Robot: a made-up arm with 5 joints.
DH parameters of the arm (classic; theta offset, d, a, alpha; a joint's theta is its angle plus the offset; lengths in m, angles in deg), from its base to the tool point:
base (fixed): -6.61 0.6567 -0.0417 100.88
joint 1: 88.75 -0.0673 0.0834 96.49
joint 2: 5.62 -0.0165 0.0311 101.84
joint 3: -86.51 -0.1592 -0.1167 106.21
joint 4: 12.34 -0.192 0.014 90
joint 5: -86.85 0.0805 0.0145 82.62
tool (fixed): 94.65 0.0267 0 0
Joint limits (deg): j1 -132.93..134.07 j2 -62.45..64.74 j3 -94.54..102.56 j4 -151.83..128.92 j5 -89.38..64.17
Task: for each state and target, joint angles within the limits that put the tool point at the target. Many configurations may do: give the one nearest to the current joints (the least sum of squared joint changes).
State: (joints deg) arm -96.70 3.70 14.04 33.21 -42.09
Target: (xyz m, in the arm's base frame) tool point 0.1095 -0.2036 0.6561
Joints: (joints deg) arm -67.25 30.63 -20.79 54.71 -49.06
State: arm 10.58 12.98 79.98 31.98 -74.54
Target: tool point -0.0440 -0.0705 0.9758
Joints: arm 37.22 -19.88 30.01 23.45 -62.40
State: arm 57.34 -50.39 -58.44 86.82 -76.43
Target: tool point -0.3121 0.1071 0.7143
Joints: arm 58.41 -52.71 -64.21 97.96 -81.88
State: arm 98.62 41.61 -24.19 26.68 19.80
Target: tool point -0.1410 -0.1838 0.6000
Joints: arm 98.33 58.12 -25.59 68.51 19.47
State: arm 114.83 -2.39 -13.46 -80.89 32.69
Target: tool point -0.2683 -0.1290 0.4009
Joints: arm 134.07 20.95 -56.98 -78.89 32.22
